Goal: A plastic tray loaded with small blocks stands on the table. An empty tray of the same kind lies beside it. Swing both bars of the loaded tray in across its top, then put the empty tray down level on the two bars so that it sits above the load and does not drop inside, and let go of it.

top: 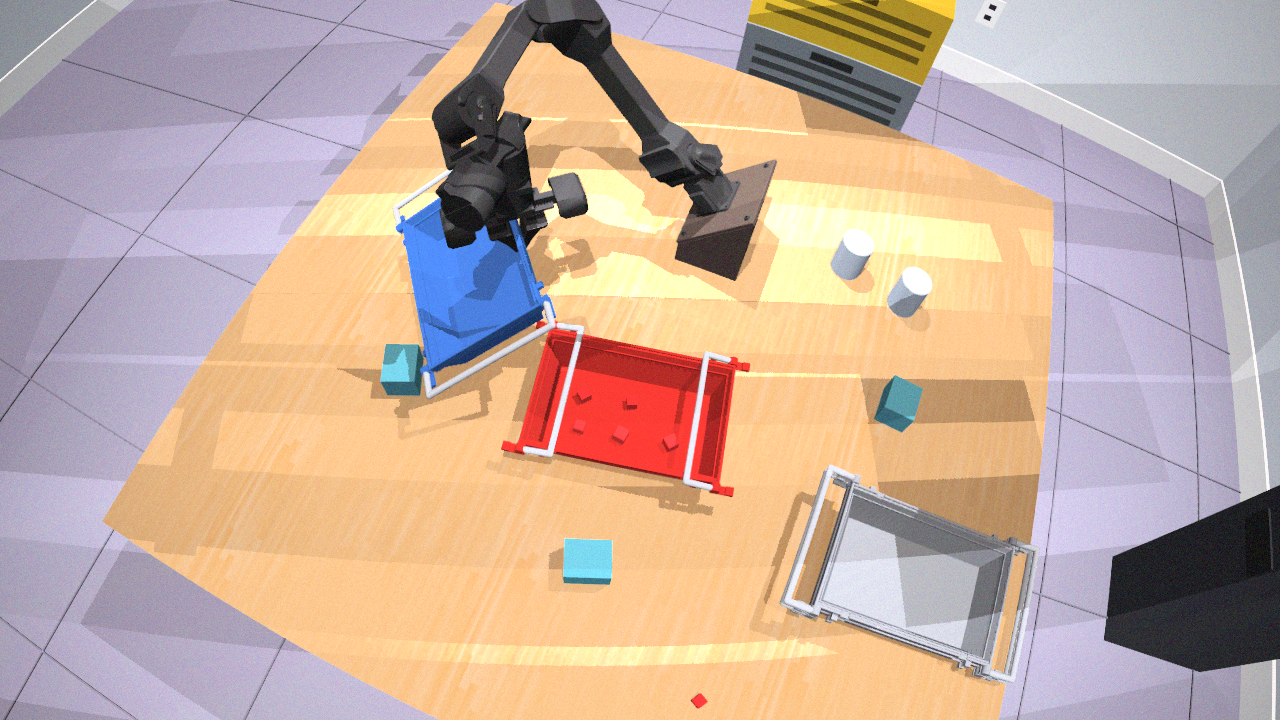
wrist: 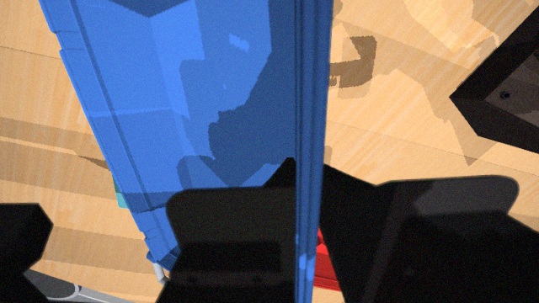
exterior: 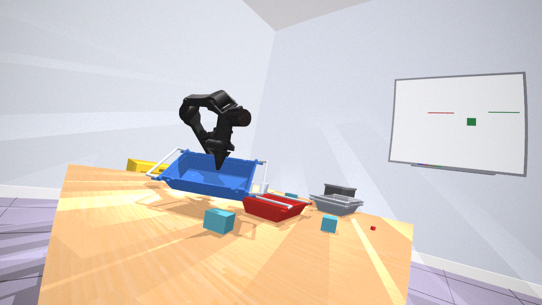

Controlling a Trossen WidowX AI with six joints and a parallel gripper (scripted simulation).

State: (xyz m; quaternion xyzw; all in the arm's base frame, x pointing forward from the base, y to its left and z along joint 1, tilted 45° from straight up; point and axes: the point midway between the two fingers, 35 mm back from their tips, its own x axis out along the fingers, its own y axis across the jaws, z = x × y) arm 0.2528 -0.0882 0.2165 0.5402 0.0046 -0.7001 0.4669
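Right now the blue tray is 5 cm ahead of my gripper tip and 6 cm to the right of it.
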